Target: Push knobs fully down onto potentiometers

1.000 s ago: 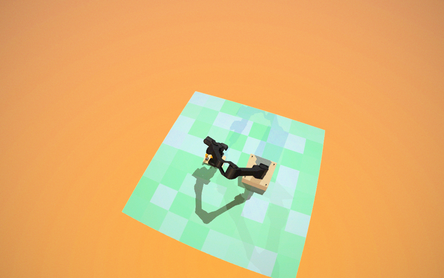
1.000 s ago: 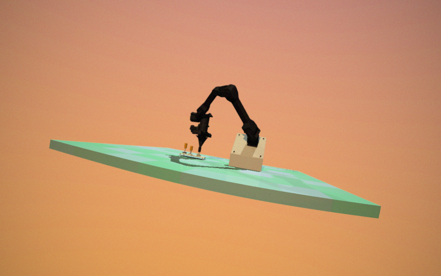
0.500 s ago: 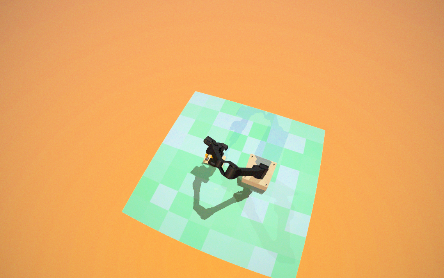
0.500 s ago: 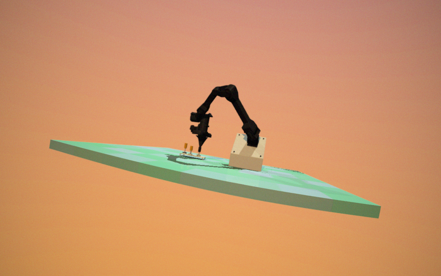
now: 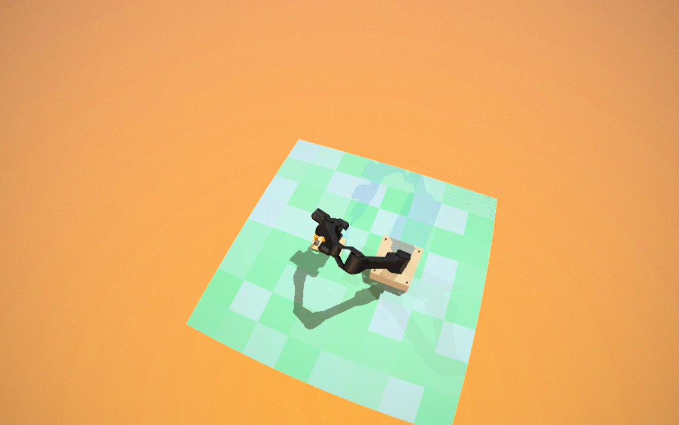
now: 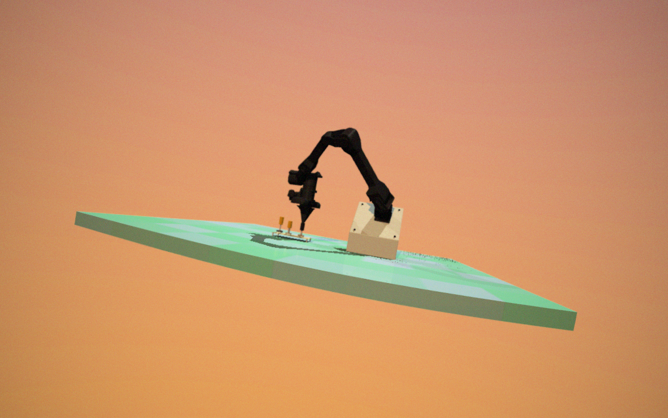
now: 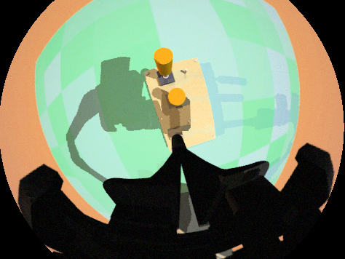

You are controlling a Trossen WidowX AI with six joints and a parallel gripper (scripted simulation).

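My gripper tip is now 100 mm short of the orange knob and 10 mm above it. The rest, counted from my gripper tip: black knob (20 mm below).
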